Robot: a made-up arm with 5 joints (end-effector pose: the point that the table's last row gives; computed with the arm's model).
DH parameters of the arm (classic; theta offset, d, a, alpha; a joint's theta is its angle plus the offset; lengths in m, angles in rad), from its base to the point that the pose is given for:
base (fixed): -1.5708 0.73 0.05 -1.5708
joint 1: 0 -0.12 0.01 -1.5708
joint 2: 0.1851 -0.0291 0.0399 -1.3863
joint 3: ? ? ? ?
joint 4: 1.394 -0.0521 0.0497 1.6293
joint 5: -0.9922 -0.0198 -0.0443 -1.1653
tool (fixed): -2.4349 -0.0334 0 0
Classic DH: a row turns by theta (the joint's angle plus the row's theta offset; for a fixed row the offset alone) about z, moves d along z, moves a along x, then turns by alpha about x.
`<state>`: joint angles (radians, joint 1 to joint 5).
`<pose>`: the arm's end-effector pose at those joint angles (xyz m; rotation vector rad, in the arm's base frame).
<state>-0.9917 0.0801 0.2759 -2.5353 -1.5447</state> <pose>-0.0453 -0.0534 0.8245 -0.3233 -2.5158 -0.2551</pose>
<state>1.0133 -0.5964 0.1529 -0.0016 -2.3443</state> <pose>0.0767 -0.1107 0.8816 -1.3050 -0.3814 0.6561</pose>
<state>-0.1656 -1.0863 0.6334 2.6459 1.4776</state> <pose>-0.1116 0.0447 0.7393 0.3534 1.0082 1.3055</pose>
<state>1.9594 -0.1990 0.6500 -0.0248 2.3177</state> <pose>0.0736 -0.1348 0.7914 -1.0404 -1.6672 0.3555</pose>
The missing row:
joint 3: -1.5454 -0.1419 -0.0559 -1.7572
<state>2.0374 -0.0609 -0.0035 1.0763 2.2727</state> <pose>-0.0025 -0.2290 0.6855 -1.2273 -0.7967 -0.8810</pose>
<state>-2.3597 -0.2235 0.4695 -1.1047 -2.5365</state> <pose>0.0804 -0.0302 0.7310 0.9184 -1.7509 0.5646</pose>
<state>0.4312 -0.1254 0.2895 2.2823 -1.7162</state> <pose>-0.0643 -0.1364 0.8505 -0.7403 -0.6909 -1.2906</pose>
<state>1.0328 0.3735 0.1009 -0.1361 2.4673</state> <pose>0.0850 -0.1746 0.7512 -1.1591 -0.9709 0.8335</pose>
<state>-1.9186 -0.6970 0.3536 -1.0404 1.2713</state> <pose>-0.0172 -0.0257 0.5845 0.0270 1.0600 2.8420</pose>
